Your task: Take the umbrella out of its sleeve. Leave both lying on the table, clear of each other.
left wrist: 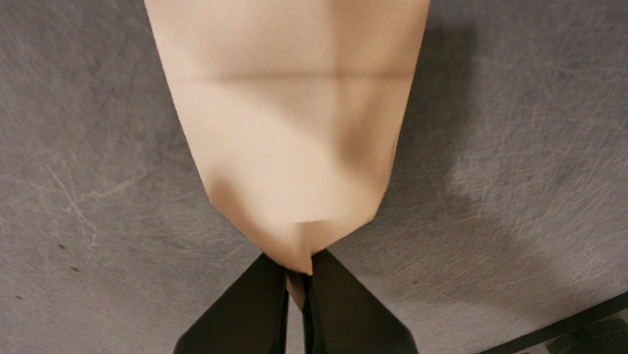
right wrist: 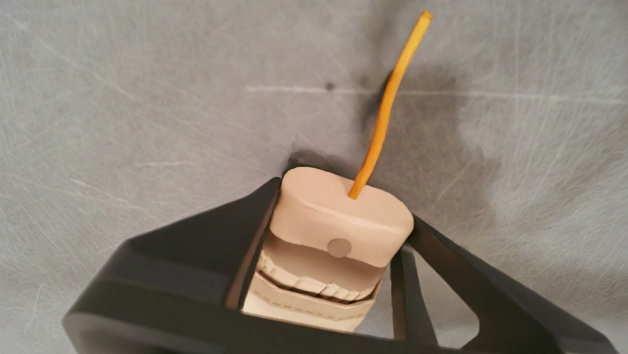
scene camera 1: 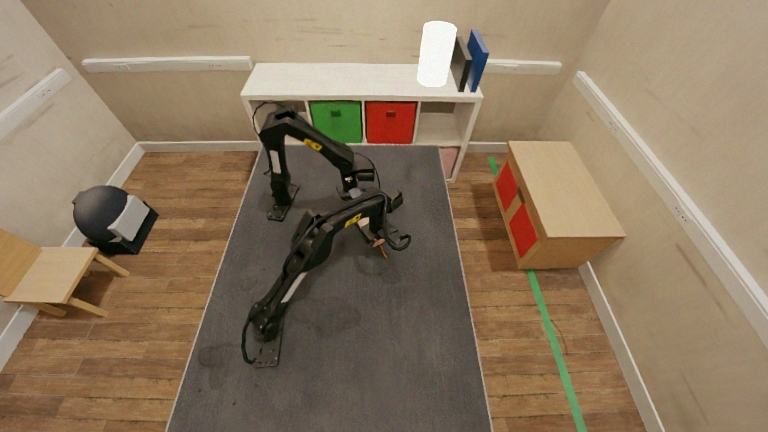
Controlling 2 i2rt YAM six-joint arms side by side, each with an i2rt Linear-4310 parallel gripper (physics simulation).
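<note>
The tan sleeve [scene camera 1: 364, 221] [left wrist: 295, 150] [right wrist: 300, 309] holds the umbrella's folded body, part of which shows between the sleeve's mouth and the handle in the right wrist view. The umbrella's pale handle [scene camera 1: 379, 242] [right wrist: 345, 212] sticks out of the mouth, with an orange strap [scene camera 1: 383, 252] [right wrist: 384, 117]. My left gripper [scene camera 1: 350, 194] [left wrist: 295, 224] is shut on the sleeve's closed end, which is bunched to a point between its fingers. My right gripper [scene camera 1: 374, 239] [right wrist: 338, 205] is shut on the handle, one finger at each side. The arms partly hide both things in scene camera 1.
The dark table [scene camera 1: 386, 349] carries both arms, with the right arm reaching across close below the left gripper. A white shelf unit [scene camera 1: 332, 80] stands behind the table's far edge. A wooden cabinet [scene camera 1: 569, 193] stands on the floor at the picture's right.
</note>
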